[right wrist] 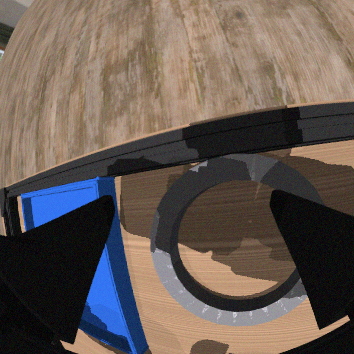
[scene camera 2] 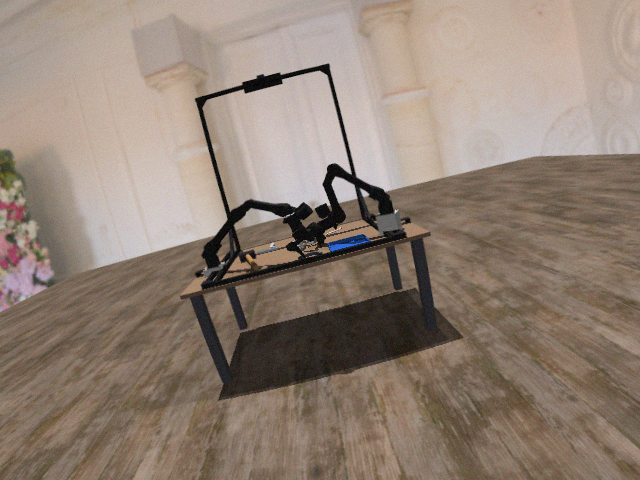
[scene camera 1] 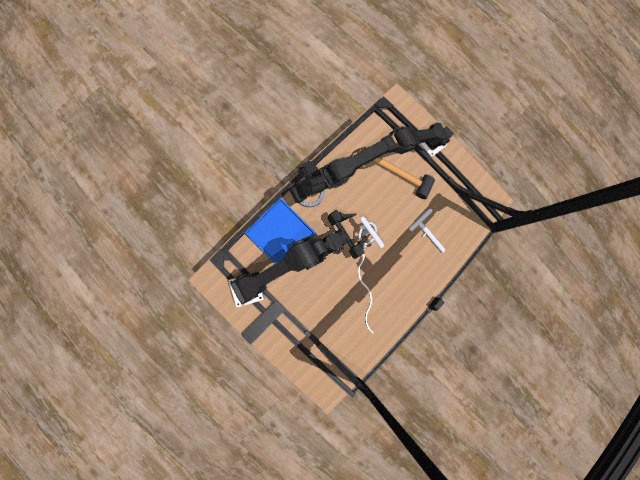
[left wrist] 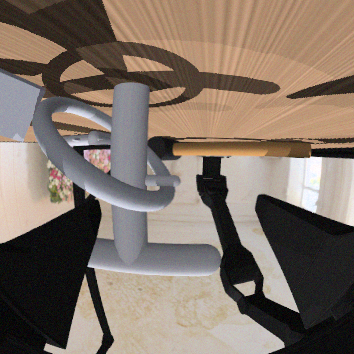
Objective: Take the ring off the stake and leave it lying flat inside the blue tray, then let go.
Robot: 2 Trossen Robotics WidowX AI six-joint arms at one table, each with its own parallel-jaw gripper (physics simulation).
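Places are measured from the left arm's base along level axes (x right, y ahead, z up), in centimetres.
Pixels of known places: left gripper, between the fingertips: point(scene camera 1: 362, 224) point(left wrist: 180, 205); right gripper, between the fingertips: point(right wrist: 193, 201) point(scene camera 2: 313, 252); left arm's base, origin of its link: point(scene camera 2: 387, 213) point(scene camera 1: 246, 289); right arm's base, origin of its link: point(scene camera 2: 213, 266) point(scene camera 1: 432, 141) point(left wrist: 211, 155).
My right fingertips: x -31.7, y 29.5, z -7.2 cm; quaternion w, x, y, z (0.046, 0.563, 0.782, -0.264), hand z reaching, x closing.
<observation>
Ahead of a thing's pixels: the offset from my right fingertips to its top centre. "*": to the spot under its first point.
A thin grey ring @(* dx +25.4, dy +15.6, dz +1.4 cm) point(left wrist: 80, 175) hangs tilted around the post of a grey T-shaped stake @(dx +24.9, dy +19.8, dz +7.8 cm) point(left wrist: 130, 125) point(scene camera 1: 372, 232), whose crossbar and a short peg also show. My left gripper point(left wrist: 180, 205) point(scene camera 1: 360, 232) is open, its fingers apart on either side of the stake's crossbar end, holding nothing. The blue tray @(dx +14.8, dy -11.9, dz -0.7 cm) point(scene camera 1: 273, 222) point(right wrist: 120, 260) point(scene camera 2: 348, 242) lies beside my left arm. My right gripper point(right wrist: 193, 201) is open and empty above a broad flat grey ring @(* dx +5.9, dy -0.2, dz -1.4 cm) point(right wrist: 167, 272) that lies on the table next to the tray. In scene camera 1 the right fingers are hidden by the arm.
A mallet @(dx +3.0, dy +39.9, dz +2.1 cm) point(scene camera 1: 398, 171) point(left wrist: 240, 149) with a wooden handle lies below my right arm. A second T-shaped piece @(* dx +34.8, dy +45.9, dz -1.2 cm) point(scene camera 1: 433, 240) lies to the right of the stake. A wavy white cord @(* dx +48.4, dy +14.1, dz -2.5 cm) point(scene camera 1: 370, 297) runs down the picture. A dark frame point(scene camera 1: 400, 335) edges the table.
</observation>
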